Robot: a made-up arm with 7 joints.
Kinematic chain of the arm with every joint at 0, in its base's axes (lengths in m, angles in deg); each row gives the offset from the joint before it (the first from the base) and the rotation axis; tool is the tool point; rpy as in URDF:
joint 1: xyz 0 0 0.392 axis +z
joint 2: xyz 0 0 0 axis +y
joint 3: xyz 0 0 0.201 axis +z
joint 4: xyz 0.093 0 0 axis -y
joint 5: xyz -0.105 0 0.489 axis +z
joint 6: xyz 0 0 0 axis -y
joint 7: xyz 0.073 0 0 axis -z
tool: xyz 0 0 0 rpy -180 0 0
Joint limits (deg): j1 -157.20..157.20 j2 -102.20..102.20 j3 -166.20..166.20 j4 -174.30..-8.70 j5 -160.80..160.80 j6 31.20..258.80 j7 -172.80..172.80
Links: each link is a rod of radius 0.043 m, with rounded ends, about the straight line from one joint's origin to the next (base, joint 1, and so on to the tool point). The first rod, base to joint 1, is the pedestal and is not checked.
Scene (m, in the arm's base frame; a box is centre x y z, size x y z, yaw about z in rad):
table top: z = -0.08
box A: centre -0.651 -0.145 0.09 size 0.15 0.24 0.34 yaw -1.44
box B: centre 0.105 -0.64 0 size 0.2 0.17 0.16 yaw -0.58
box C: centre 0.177 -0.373 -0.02 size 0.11 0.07 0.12 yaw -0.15
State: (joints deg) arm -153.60 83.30 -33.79 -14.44 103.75 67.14 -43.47
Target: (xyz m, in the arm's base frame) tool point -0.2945 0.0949 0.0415
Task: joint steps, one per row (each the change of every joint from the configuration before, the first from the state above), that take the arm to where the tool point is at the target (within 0.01 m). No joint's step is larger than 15 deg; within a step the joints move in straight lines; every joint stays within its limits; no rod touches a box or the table.
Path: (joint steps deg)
1: 0.38 -12.04 -0.08 -12.72 -5.35 -0.99 4.62
2: 0.37 -12.05 -0.08 -12.71 -5.36 -1.00 4.62
3: 0.38 -12.04 -0.09 -12.72 -5.35 -0.99 4.62
4: 0.38 -12.04 -0.08 -12.72 -5.35 -0.99 4.62
5: 0.37 -12.05 -0.08 -12.71 -5.36 -0.99 4.62
6: 0.38 -12.04 -0.08 -12.72 -5.35 -1.00 4.62
7: 2.26 3.19 -2.99 -12.81 0.75 -5.99 -5.54
8: 2.27 3.18 -2.98 -12.81 0.75 -6.00 -5.55
9: 2.26 3.19 -2.99 -12.82 0.75 -6.00 -5.54
10: 2.26 3.18 -2.99 -12.81 0.75 -5.99 -5.55
11: 2.26 3.19 -2.99 -12.81 0.75 -6.00 -5.54

